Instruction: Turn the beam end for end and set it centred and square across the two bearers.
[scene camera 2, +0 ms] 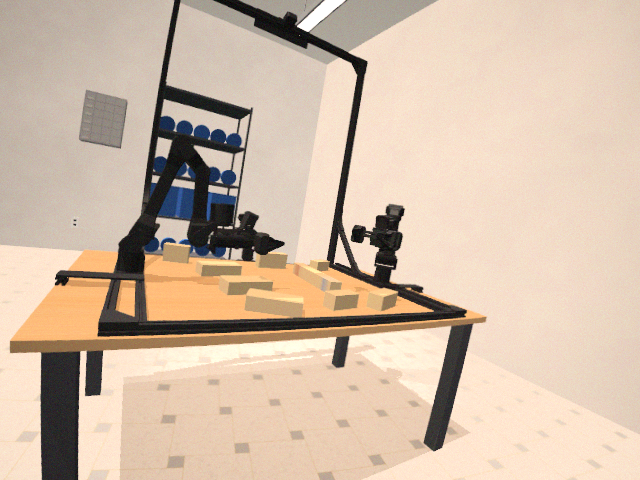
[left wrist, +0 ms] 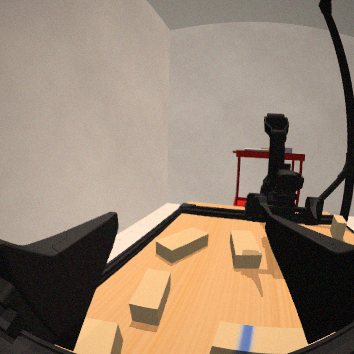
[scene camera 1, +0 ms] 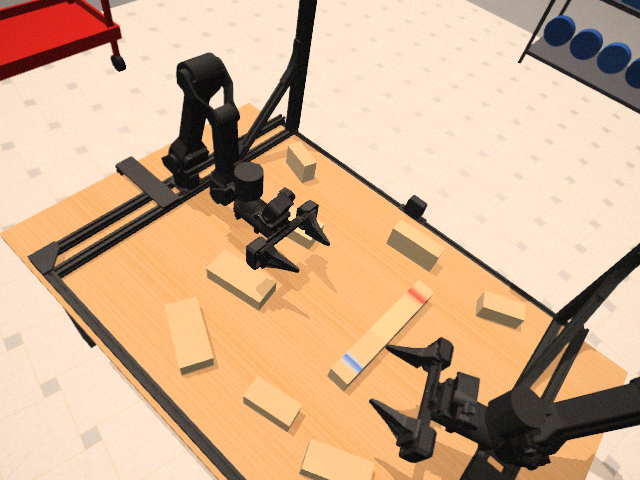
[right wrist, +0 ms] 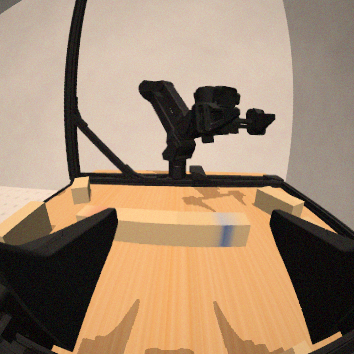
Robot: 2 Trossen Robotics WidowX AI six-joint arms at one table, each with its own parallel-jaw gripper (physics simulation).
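Places are measured from the left arm's base along level axes (x up, y back, z right), in metres.
Where they show: left gripper, fingertip midpoint: [scene camera 2: 364,232] [left wrist: 194,222] [scene camera 1: 378,371] [right wrist: 258,113]; right gripper, fingertip midpoint: [scene camera 2: 278,241] [left wrist: 293,220] [scene camera 1: 314,257] [right wrist: 196,217]; left arm's base at its link origin: [scene camera 2: 381,281] [scene camera 1: 505,448] [right wrist: 176,176]; right arm's base at its link origin: [scene camera 2: 129,271] [scene camera 1: 186,181].
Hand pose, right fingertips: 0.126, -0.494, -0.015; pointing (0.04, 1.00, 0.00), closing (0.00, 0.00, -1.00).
Observation:
Things, the pixels of their top centre, and the offset from my right fingertips, as dx, dy, dz. "spot": a spot on its surface instead.
- long beam at its top centre: [left wrist: 323,338] [right wrist: 158,215] [scene camera 1: 386,327] [scene camera 2: 315,271] -0.101, +0.183, +0.041
- bottom edge at a spot on its surface: [scene camera 1: 336,461] spot: -0.098, +0.268, -0.228
- frame post at its top centre: [scene camera 1: 302,153] [scene camera 2: 177,244] [left wrist: 339,218] -0.082, -0.272, +0.277
The long beam [scene camera 1: 385,329] [scene camera 2: 314,276] [left wrist: 277,337] [right wrist: 170,228] lies flat and diagonally on the table, its red band at the upper right and its blue band at the lower left in scene camera 1. Several plain wooden blocks lie around it; I cannot tell which two are the bearers. Two of them are a block [scene camera 1: 237,276] and another block [scene camera 1: 415,245]. My right gripper [scene camera 1: 313,257] [right wrist: 196,217] is open and empty, above the table and partly hiding a block [scene camera 1: 303,236]. My left gripper [scene camera 1: 379,373] [left wrist: 194,222] is open and empty, raised near the beam's blue end.
More blocks are a long one [scene camera 1: 189,333], one at the lower middle [scene camera 1: 271,403], one at the bottom edge [scene camera 1: 336,461], one at the right [scene camera 1: 500,310] and one near the frame post [scene camera 1: 301,161]. A black frame [scene camera 2: 289,323] borders the table, with uprights and an overhead bar.

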